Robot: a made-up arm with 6 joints.
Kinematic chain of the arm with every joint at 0, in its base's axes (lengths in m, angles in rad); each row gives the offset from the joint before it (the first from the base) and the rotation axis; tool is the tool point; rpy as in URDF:
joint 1: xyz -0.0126 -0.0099 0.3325 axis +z
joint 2: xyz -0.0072 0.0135 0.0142 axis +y
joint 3: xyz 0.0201 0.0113 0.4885 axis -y
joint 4: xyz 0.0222 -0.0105 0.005 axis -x
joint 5: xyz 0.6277 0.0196 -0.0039 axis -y
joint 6: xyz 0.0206 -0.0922 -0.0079 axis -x
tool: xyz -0.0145 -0.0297 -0.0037 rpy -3.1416 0 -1.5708
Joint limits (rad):
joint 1: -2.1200..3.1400
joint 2: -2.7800..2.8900
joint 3: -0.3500..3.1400
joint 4: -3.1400..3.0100
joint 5: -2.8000..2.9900
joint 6: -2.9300..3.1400
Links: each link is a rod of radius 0.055 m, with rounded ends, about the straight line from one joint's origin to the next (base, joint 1, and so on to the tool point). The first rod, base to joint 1, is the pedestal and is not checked.
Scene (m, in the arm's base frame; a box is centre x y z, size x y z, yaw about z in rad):
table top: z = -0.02
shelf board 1: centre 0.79 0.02 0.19 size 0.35 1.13 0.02 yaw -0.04
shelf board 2: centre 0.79 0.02 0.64 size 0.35 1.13 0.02 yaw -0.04
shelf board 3: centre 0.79 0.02 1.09 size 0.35 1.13 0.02 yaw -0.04
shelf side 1: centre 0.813 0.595 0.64 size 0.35 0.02 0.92 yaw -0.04
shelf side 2: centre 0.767 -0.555 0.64 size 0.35 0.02 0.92 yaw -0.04
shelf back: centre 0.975 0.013 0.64 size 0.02 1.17 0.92 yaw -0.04
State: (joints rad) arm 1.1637 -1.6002 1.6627 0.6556 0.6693 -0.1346
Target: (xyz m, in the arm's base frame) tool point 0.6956 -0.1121 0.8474
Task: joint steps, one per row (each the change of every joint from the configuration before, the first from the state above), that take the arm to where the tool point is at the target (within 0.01 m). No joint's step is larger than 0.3 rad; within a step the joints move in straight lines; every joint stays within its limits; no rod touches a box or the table.
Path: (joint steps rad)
1: 0.1590 0.2841 0.2462 0.0461 -0.0043 -0.1019
2: 0.1590 0.2840 0.2462 0.0462 -0.0043 -0.1019
3: 0.1590 0.2841 0.2463 0.0461 -0.0043 -0.1019
4: 0.1590 0.2841 0.2462 0.0462 -0.0043 -0.1019
5: 0.1590 0.2841 0.2462 0.0461 -0.0043 -0.1019
6: 0.1590 0.2840 0.2462 0.0462 -0.0043 -0.1019
7: 0.2598 -0.0757 -0.0775 -0.0879 -0.0043 0.2409
8: 0.2599 -0.0758 -0.0775 -0.0878 -0.0043 0.2409
9: 0.2598 -0.0757 -0.0775 -0.0878 -0.0044 0.2409

